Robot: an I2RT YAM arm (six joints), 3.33 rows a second.
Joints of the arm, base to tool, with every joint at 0 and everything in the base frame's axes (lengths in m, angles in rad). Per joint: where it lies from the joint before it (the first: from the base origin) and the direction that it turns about. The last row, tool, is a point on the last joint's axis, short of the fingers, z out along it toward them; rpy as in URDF.
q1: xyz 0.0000 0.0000 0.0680 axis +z
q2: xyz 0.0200 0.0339 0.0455 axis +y
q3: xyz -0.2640 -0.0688 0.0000 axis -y
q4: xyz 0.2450 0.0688 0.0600 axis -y
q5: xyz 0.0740 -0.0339 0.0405 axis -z
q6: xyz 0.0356 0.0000 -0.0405 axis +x
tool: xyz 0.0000 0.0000 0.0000 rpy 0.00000 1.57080 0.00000
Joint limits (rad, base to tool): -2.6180..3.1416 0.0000..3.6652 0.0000..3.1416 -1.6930..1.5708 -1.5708..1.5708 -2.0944..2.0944
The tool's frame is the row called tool.
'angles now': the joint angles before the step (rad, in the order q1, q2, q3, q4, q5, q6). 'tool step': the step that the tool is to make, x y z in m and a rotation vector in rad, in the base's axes. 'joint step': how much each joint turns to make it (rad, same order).
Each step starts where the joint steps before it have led.
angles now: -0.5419, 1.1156, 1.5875, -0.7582, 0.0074, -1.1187
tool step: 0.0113, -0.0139, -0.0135, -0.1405, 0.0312, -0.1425
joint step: 0.0002, 0.0021, -0.0969, 0.1539, 0.1730, -0.0957
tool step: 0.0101, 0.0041, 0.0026, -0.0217, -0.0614, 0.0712
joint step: 0.0327, 0.0065, -0.0169, 0.0868, -0.0401, 0.0042
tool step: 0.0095, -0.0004, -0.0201, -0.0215, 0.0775, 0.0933
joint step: 0.0072, 0.0005, -0.0683, 0.0188, -0.0737, -0.0722
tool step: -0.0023, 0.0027, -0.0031, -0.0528, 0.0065, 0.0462
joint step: 0.0001, -0.0231, -0.0359, 0.0353, -0.0350, -0.0579
